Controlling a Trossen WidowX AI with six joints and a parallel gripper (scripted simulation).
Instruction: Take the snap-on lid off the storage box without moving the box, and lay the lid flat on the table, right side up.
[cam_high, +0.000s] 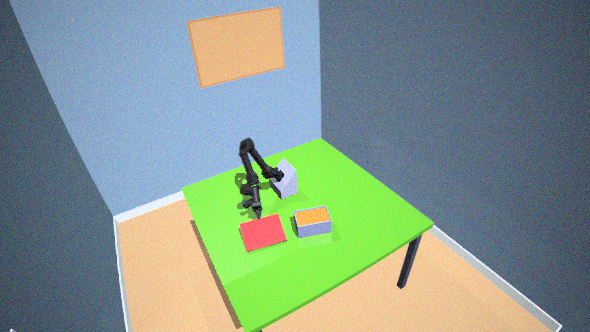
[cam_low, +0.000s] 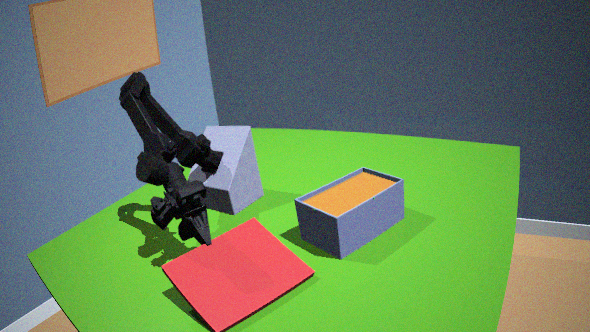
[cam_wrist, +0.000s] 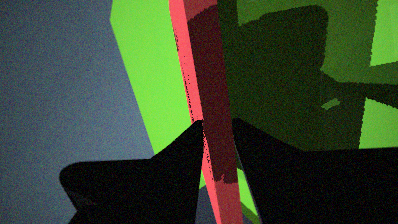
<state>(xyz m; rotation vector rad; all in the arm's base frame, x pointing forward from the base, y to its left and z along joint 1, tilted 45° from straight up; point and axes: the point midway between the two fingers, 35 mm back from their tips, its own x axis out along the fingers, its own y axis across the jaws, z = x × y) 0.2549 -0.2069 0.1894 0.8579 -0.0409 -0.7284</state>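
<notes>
The red lid is 70 mm ahead of my gripper tip, 10 mm to the right of it and 30 mm below it. Round my gripper tip: grey-blue storage box (160 mm ahead, 290 mm to the left, 30 mm below).
</notes>
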